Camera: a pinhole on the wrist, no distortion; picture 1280 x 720 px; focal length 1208.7 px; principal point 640.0 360.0 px. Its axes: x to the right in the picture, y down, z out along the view. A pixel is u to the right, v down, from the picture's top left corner.
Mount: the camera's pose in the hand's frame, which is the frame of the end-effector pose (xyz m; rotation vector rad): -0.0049 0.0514 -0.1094 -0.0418 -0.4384 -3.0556
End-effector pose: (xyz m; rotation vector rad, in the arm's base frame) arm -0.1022 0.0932 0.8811 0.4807 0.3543 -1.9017
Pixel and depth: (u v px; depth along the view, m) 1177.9 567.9 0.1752
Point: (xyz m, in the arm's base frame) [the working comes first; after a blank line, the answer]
In the camera's frame: 0.0780 0.0301 0.1752

-0.0248 0.0992 0.9786
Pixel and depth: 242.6 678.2 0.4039
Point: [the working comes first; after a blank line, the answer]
In the camera's frame: -0.1328 0.1063 0.4039

-0.1328 -0.1861 1.0758
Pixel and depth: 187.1 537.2 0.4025
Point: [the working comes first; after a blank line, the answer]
In the camera's frame: -0.1508 0.0590 0.4025

-0.0926 -0.2082 1.0542
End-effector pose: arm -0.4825 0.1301 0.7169 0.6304 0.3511 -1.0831
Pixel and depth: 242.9 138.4 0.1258
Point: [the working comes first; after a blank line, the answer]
In the camera's frame: -0.0413 -0.0231 0.1258

-0.3665 0.1370 0.7323
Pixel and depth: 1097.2 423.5 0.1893
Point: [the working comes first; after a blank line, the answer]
In the camera's frame: 0.0716 0.0099 0.1893

-0.4346 0.1614 0.8447
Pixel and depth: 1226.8 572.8 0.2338
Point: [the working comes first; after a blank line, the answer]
In the camera's frame: 0.1135 0.0412 0.2338

-0.4712 0.1495 0.9015
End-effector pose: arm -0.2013 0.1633 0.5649 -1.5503 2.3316 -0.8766
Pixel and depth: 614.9 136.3 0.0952
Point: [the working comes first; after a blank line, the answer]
In the camera's frame: -0.0020 -0.0176 0.0952

-0.2846 0.1993 0.5280
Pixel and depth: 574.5 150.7 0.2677
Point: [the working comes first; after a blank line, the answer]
In the camera's frame: -0.0145 -0.0464 0.2677

-0.2749 0.1508 0.3598
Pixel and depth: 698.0 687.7 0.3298
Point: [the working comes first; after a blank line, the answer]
In the camera's frame: 0.0158 0.0894 0.3298

-0.1311 0.1033 0.3436
